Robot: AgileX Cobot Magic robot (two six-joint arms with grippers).
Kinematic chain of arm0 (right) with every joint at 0, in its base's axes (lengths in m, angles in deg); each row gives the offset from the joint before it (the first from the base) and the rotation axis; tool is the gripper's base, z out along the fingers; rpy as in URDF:
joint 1: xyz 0 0 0.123 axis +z
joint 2: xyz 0 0 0 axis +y
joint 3: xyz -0.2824 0 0.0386 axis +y
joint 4: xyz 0.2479 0 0.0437 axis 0.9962 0 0.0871
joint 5: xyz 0 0 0 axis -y
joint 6: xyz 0.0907 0 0.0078 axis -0.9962 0 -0.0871
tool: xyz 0 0 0 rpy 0 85 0
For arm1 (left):
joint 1: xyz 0 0 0.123 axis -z
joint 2: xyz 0 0 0 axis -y
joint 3: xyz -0.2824 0 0.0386 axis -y
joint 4: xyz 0.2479 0 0.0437 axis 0.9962 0 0.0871
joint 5: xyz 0 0 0 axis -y
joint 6: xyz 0.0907 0 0.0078 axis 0.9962 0 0.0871
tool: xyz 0 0 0 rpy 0 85 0
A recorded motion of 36 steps. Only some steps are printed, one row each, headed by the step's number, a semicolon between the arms.
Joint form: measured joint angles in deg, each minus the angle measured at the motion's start. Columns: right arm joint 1, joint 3, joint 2, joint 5, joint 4, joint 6; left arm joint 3, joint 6, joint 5, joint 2, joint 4, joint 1.
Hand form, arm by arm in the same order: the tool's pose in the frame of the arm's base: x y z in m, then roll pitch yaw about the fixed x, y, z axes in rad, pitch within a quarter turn. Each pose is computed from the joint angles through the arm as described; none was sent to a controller.
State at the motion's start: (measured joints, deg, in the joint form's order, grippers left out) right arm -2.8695 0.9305 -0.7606 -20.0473 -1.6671 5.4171; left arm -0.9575 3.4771 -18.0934 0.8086 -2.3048 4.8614
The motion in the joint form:
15: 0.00 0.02 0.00 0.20 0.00 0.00; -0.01 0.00 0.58 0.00 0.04 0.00
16: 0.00 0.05 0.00 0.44 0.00 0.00; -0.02 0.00 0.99 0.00 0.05 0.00
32: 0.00 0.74 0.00 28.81 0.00 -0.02; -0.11 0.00 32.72 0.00 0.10 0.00
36: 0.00 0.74 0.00 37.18 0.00 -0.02; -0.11 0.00 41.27 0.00 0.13 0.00
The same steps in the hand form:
15: 0.0529 -0.0036 0.1770 -2.7082 1.2810 -2.7520; 0.0536 -0.0057 0.1805 3.0514 1.3489 2.9521
16: 0.0530 -0.0036 0.1772 -2.7026 1.2843 -2.7466; 0.0538 -0.0056 0.1811 3.0473 1.3559 2.9484
32: 0.0544 -0.0023 0.2177 -0.4968 1.3151 -0.5563; 0.0510 -0.0035 0.2302 0.0570 1.2324 -0.0142
36: 0.0506 -0.0018 0.2304 -0.3115 1.1808 -0.3759; 0.0456 -0.0025 0.2427 0.0338 1.0836 -0.0297

